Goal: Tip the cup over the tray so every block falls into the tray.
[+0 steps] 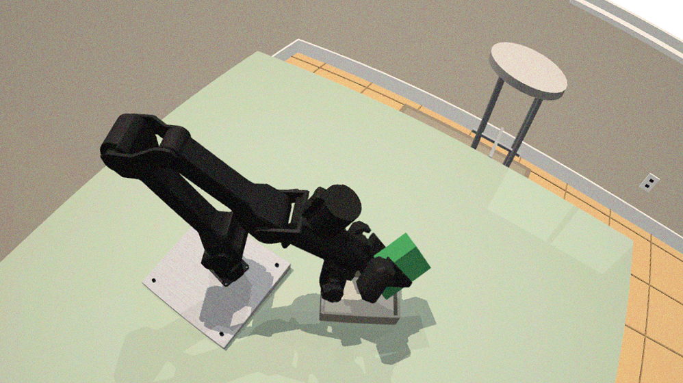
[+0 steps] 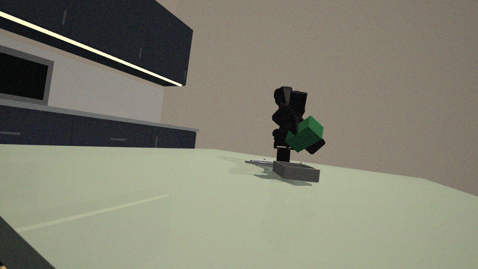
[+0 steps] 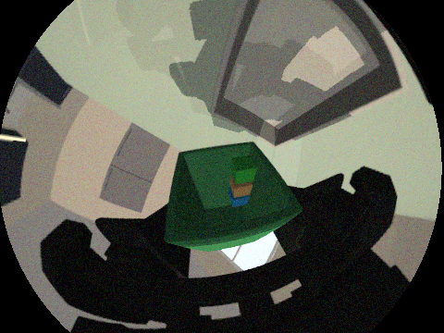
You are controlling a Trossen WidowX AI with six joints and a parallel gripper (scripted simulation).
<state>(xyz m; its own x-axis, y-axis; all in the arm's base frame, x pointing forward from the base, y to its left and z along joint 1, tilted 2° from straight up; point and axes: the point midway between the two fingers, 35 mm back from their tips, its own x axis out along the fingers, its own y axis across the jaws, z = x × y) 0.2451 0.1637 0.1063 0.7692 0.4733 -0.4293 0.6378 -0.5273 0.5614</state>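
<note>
Now: gripper tip 10 mm past the green cup, 10 mm to the right of it and 30 mm below it.
</note>
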